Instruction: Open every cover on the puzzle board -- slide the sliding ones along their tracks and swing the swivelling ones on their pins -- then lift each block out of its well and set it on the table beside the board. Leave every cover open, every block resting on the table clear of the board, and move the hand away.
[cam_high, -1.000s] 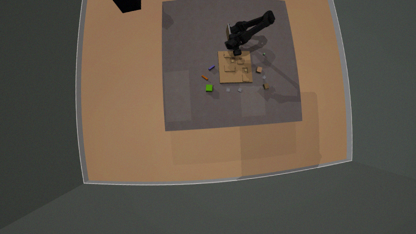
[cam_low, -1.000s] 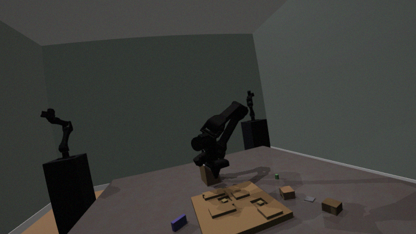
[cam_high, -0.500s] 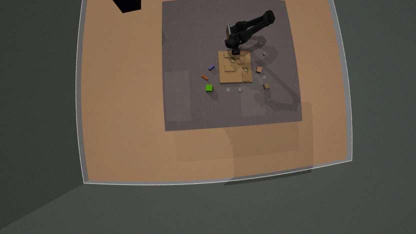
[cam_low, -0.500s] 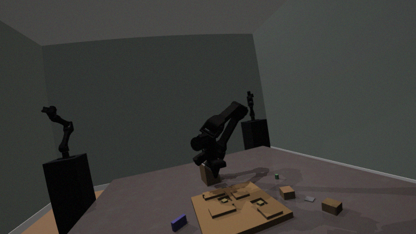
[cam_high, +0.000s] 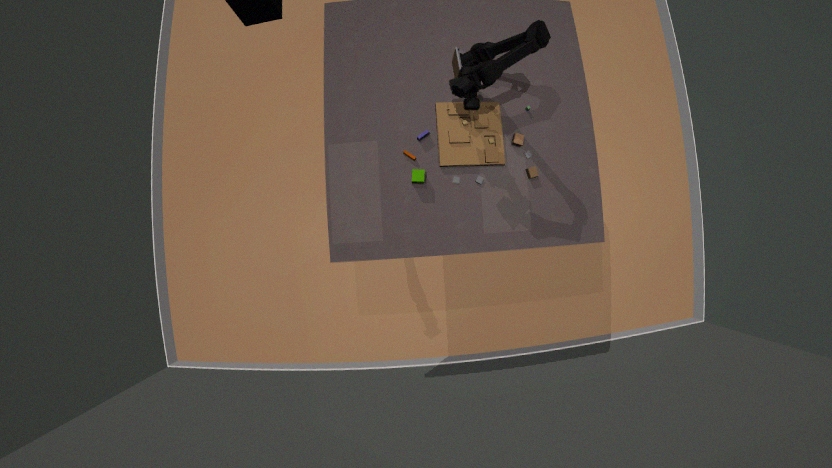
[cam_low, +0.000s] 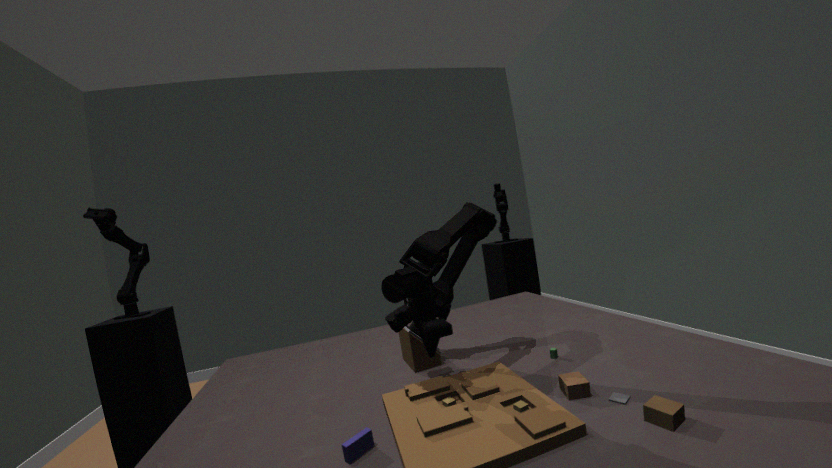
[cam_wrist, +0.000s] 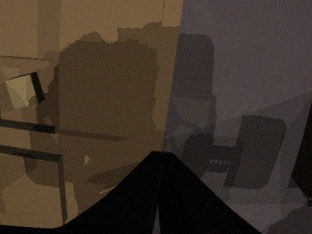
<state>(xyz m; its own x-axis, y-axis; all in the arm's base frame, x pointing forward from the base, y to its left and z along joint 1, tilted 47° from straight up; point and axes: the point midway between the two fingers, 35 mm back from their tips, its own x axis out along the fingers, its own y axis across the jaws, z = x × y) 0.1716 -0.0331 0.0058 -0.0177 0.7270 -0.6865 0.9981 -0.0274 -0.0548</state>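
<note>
The purple piece is 140 mm ahead of my gripper tip, 200 mm to the right of it and 60 mm below it. Round my gripper tip: orange stick 220 mm ahead, 270 mm to the right, 70 mm below; green cube 320 mm ahead, 250 mm to the right, 50 mm below; tiny green piece 40 mm ahead, 310 mm to the left, 70 mm below.
</note>
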